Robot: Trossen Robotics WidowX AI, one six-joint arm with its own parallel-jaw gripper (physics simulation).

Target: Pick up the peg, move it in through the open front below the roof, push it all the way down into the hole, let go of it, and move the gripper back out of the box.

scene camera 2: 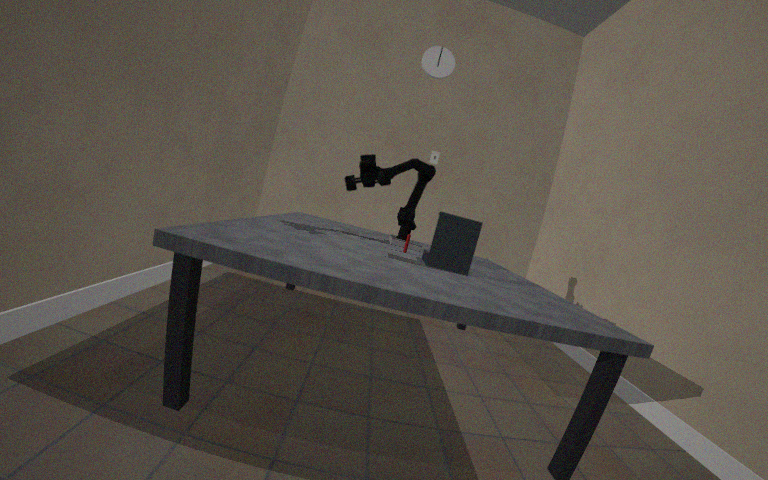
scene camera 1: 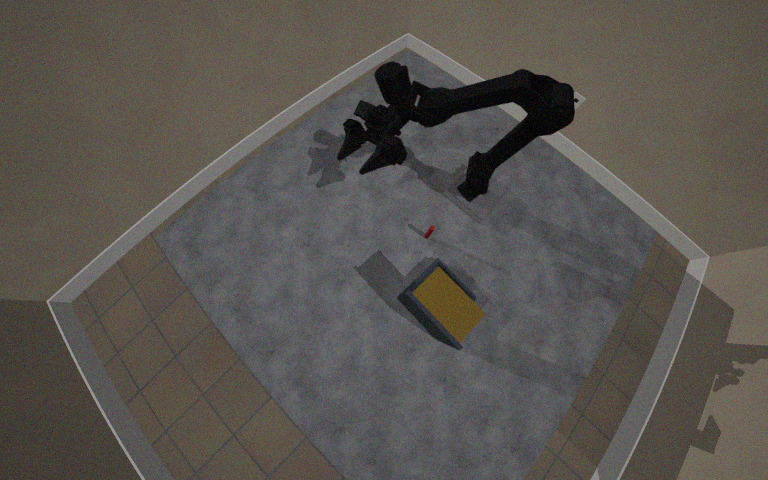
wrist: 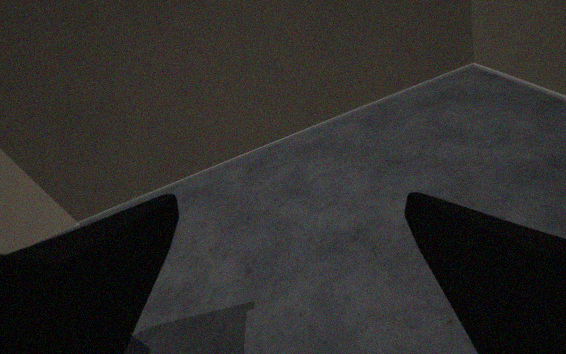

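Pixels of known places: gripper, between the fingertips: (scene camera 2: 366,182) (scene camera 1: 348,165) (wrist: 293,204); arm's base, origin of its link: (scene camera 2: 402,239) (scene camera 1: 469,190).
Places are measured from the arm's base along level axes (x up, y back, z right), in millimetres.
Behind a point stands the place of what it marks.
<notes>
A thin red peg (scene camera 1: 429,232) @(x 24, y -217, z -32 mm) (scene camera 2: 406,243) @(x 7, y -218, z -27 mm) stands upright on the table between the arm's base and the box. The box (scene camera 1: 438,329) @(x 154, y -398, z -223 mm) (scene camera 2: 454,243) @(x 71, y -400, z -198 mm) has dark grey walls and a yellow roof (scene camera 1: 449,305) @(x 169, y -350, z -198 mm) in scene camera 1; a dark wall hides its inside in scene camera 2. The hole does not show. My gripper (scene camera 1: 350,165) @(x 209, y -334, z 179 mm) (scene camera 2: 350,182) (wrist: 293,204) @(x 209, y -334, z 179 mm) is open and empty, high above the table, away from the peg and the box, on the upper left side in scene camera 1. The peg does not show in the wrist view.
The grey table (scene camera 1: 254,254) @(x -33, y -677, z 252 mm) (scene camera 2: 317,260) @(x -33, y -774, z 167 mm) (wrist: 320,260) @(x -33, y -497, z 124 mm) carries the arm's base (scene camera 1: 474,183) @(x 108, y -50, z -11 mm) (scene camera 2: 405,223), close behind the peg in scene camera 2. Shadows of the arm and box lie on the tabletop. A dark shadow shows at the bottom left of the wrist view.
</notes>
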